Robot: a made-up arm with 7 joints. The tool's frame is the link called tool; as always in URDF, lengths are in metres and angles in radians.
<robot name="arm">
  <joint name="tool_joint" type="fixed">
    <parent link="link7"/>
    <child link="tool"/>
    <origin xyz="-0.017 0.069 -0.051" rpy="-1.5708 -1.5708 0"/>
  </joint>
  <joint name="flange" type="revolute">
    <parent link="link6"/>
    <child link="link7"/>
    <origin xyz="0.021 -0.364 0.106" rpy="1.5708 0 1.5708"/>
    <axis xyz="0 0 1"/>
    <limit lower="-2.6" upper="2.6"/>
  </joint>
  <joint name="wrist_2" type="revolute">
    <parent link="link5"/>
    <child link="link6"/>
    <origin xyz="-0.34 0.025 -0.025" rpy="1.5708 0 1.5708"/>
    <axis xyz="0 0 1"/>
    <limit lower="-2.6" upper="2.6"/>
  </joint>
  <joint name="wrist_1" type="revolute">
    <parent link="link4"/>
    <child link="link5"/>
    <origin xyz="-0.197 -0.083 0.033" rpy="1.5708 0 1.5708"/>
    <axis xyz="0 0 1"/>
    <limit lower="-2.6" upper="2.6"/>
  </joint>
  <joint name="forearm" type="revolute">
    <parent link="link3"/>
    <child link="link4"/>
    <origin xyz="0.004 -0.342 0.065" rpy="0 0 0"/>
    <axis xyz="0 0 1"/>
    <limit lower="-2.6" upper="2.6"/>
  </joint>
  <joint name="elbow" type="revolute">
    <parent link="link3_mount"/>
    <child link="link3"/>
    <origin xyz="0.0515 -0.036 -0.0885" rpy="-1.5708 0 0"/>
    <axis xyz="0 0 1"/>
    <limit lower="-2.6" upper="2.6"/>
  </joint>
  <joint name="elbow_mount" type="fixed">
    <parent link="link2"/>
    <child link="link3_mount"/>
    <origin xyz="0.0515 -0.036 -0.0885" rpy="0 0 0"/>
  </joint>
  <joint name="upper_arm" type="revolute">
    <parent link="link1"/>
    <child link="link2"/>
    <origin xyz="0.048 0.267 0.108" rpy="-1.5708 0 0"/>
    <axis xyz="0 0 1"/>
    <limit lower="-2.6" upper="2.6"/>
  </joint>
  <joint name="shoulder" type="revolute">
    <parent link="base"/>
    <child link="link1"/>
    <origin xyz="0 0 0.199" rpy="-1.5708 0 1.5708"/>
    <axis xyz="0 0 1"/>
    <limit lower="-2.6" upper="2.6"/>
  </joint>
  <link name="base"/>
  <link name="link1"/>
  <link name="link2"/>
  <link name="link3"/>
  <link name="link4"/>
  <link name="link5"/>
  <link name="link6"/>
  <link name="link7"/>
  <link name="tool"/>
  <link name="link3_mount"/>
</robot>
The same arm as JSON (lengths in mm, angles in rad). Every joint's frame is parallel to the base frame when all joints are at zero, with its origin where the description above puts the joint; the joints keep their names.
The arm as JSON. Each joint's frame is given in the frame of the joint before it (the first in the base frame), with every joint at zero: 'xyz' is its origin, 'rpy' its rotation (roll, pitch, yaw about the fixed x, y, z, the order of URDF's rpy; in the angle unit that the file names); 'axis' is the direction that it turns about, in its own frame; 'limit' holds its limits. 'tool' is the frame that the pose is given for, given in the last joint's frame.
{
  "units": {
    "length": "mm",
    "angle": "rad"
  },
  "joints": [
    {
      "name": "shoulder",
      "type": "revolute",
      "origin": {
        "xyz": [
          0.0,
          0.0,
          199.0
        ],
        "rpy": [
          0.0,
          0.0,
          0.0
        ]
      },
      "axis": "-x",
      "limit": {
        "lower": -2.6,
        "upper": 2.6
      }
    },
    {
      "name": "upper_arm",
      "type": "revolute",
      "origin": {
        "xyz": [
          -108.0,
          48.0,
          -267.0
        ],
        "rpy": [
          0.0,
          0.0,
          0.0
        ]
      },
      "axis": "-z",
      "limit": {
        "lower": -2.6,
        "upper": 2.6
      }
    },
    {
      "name": "elbow",
      "type": "revolute",
      "origin": {
        "xyz": [
          -72.0,
          103.0,
          177.0
        ],
        "rpy": [
          0.0,
          0.0,
          0.0
        ]
      },
      "axis": "+x",
      "limit": {
        "lower": -2.6,
        "upper": 2.6
      }
    },
    {
      "name": "forearm",
      "type": "revolute",
      "origin": {
        "xyz": [
          65.0,
          4.0,
          -342.0
        ],
        "rpy": [
          0.0,
          0.0,
          0.0
        ]
      },
      "axis": "+x",
      "limit": {
        "lower": -2.6,
        "upper": 2.6
      }
    },
    {
      "name": "wrist_1",
      "type": "revolute",
      "origin": {
        "xyz": [
          33.0,
          -197.0,
          -83.0
        ],
        "rpy": [
          0.0,
          0.0,
          0.0
        ]
      },
      "axis": "+y",
      "limit": {
        "lower": -2.6,
        "upper": 2.6
      }
    },
    {
      "name": "wrist_2",
      "type": "revolute",
      "origin": {
        "xyz": [
          25.0,
          -25.0,
          -340.0
        ],
        "rpy": [
          0.0,
          0.0,
          0.0
        ]
      },
      "axis": "+z",
      "limit": {
        "lower": -2.6,
        "upper": 2.6
      }
    },
    {
      "name": "flange",
      "type": "revolute",
      "origin": {
        "xyz": [
          21.0,
          -364.0,
          106.0
        ],
        "rpy": [
          0.0,
          0.0,
          0.0
        ]
      },
      "axis": "+x",
      "limit": {
        "lower": -2.6,
        "upper": 2.6
      }
    }
  ],
  "tool": {
    "origin": {
      "xyz": [
        -51.0,
        -17.0,
        69.0
      ],
      "rpy": [
        0.0,
        0.0,
        0.0
      ]
    }
  }
}

